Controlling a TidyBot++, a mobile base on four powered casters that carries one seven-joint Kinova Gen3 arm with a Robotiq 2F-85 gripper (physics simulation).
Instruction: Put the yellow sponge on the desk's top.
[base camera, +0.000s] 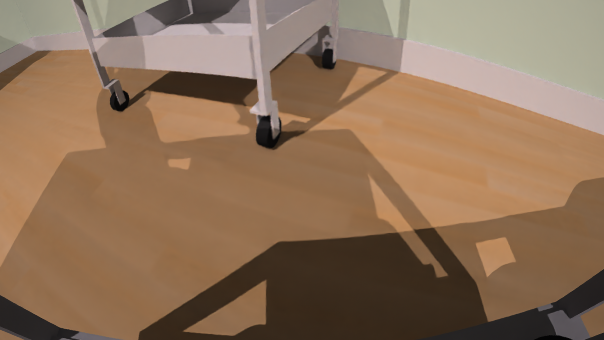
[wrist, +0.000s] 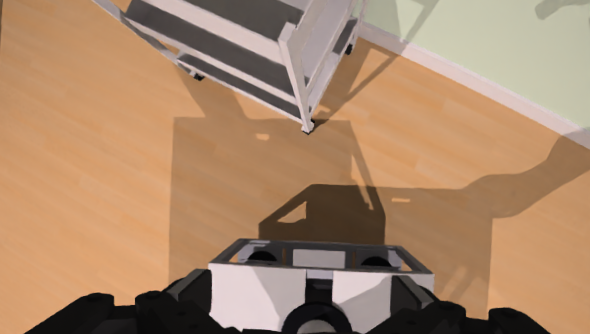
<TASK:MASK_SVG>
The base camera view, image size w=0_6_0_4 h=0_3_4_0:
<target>white wheeled cart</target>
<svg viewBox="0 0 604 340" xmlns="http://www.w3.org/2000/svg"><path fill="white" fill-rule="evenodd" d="M71 0L103 89L109 89L111 93L110 106L112 109L117 111L126 109L129 104L129 95L126 91L122 90L119 80L109 80L105 67L180 71L257 79L259 101L251 108L250 113L256 114L257 144L268 148L273 148L277 144L282 127L278 116L277 101L272 100L270 71L330 20L332 20L332 35L326 35L322 39L322 67L333 69L336 64L337 39L339 37L339 0L168 0L131 17L94 37L83 0ZM326 42L332 42L333 49L327 49Z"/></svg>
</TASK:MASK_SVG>
